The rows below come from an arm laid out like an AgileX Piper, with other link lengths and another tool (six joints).
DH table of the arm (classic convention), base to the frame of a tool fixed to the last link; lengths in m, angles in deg. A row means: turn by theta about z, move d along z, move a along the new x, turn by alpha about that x. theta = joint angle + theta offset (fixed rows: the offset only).
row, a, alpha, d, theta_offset
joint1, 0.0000, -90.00, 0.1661, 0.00
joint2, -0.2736, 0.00, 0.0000, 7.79
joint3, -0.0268, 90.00, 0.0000, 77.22
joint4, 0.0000, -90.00, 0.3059, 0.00
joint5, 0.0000, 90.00, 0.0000, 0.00
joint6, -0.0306, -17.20, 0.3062, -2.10
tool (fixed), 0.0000, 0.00, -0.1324, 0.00
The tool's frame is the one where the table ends.
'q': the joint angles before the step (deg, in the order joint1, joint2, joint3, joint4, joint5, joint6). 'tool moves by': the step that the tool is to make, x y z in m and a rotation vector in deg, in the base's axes. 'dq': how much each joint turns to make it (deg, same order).
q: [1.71 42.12 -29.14 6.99 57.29 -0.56]
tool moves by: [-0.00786 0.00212 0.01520 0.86 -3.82 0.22]
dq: [-0.01 -5.19 0.54 0.84 0.84 -0.23]
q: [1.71 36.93 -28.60 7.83 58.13 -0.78]
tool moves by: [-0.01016 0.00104 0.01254 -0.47 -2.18 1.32]
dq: [-0.01 -4.46 0.04 0.03 2.42 -1.16]
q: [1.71 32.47 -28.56 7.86 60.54 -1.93]
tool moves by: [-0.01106 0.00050 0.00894 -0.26 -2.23 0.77]
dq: [-0.02 -4.63 0.58 0.01 1.93 -0.62]
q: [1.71 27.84 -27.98 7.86 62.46 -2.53]
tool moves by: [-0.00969 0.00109 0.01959 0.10 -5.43 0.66]
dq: [0.00 -5.86 0.00 0.34 0.52 -0.67]
